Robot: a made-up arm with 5 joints.
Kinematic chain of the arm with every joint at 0, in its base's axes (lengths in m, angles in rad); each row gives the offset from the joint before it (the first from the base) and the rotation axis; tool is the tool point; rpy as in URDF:
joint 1: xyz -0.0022 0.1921 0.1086 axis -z
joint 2: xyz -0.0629 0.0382 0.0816 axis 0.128 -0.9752 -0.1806
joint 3: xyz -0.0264 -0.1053 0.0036 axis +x
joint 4: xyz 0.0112 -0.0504 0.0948 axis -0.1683 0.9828 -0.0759
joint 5: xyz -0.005 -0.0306 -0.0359 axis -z
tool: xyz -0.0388 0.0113 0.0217 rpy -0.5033 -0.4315 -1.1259
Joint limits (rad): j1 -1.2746..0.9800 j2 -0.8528..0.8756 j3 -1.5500..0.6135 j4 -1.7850..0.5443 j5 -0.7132..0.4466
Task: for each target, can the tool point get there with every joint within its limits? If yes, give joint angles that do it. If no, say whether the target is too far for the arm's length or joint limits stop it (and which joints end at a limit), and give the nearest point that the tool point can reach.
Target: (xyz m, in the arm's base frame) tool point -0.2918 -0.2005 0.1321
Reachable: no: too far | nearest point -0.1539 -0.0135 0.1621 | short by 0.234 m
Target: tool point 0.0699 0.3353 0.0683
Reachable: no: joint limits stop it (at a limit: joint 1, joint 2, joint 3, joint 4, joint 5) | nearest point -0.0477 0.3324 0.1885 | short by 0.168 m
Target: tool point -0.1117 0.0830 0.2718
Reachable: yes | joints 0.2305 -0.0936 -0.3438 -0.8812 -0.4713
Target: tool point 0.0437 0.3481 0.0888
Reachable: no: joint limits stop it (at a limit: joint 1, joint 2, joint 3, joint 4, joint 5) | nearest point -0.0477 0.3324 0.1885 | short by 0.136 m
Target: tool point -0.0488 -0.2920 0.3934
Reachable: no: too far | nearest point -0.0247 -0.0420 0.2607 | short by 0.284 m
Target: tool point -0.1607 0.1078 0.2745
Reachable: yes | joints -0.1952 0.3912 -0.8490 0.1651 -0.2533
